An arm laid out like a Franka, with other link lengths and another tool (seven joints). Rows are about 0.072 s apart.
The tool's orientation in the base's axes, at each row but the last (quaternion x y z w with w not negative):
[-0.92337 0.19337 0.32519 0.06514]
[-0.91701 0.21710 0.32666 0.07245]
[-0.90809 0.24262 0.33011 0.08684]
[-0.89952 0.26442 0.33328 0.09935]
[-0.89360 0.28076 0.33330 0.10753]
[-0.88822 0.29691 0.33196 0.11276]
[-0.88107 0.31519 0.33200 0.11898]
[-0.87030 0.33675 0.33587 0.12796]
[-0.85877 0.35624 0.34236 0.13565]
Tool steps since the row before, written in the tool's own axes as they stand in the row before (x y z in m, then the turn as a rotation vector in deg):
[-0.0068 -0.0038 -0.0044 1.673 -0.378 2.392]
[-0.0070 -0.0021 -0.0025 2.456 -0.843 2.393]
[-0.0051 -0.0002 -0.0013 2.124 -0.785 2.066]
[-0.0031 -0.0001 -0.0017 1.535 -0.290 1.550]
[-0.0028 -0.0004 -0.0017 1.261 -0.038 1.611]
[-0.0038 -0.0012 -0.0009 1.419 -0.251 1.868]
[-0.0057 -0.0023 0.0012 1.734 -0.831 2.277]
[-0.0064 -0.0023 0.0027 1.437 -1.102 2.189]
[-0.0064 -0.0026 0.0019 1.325 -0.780 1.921]
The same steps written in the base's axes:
[-0.0008 0.0045 0.0077 -0.031 0.409 -2.915]
[-0.0025 0.0036 0.0063 0.718 0.550 -3.413]
[-0.0026 0.0017 0.0043 0.650 0.523 -2.949]
[-0.0010 0.0007 0.0033 0.289 0.165 -2.175]
[-0.0006 0.0009 0.0031 -0.059 0.100 -2.043]
[-0.0011 0.0023 0.0032 0.031 0.301 -2.340]
[-0.0025 0.0050 0.0029 0.373 0.770 -2.855]
[-0.0033 0.0061 0.0023 0.436 1.080 -2.591]
[-0.0024 0.0061 0.0030 0.284 0.782 -2.316]

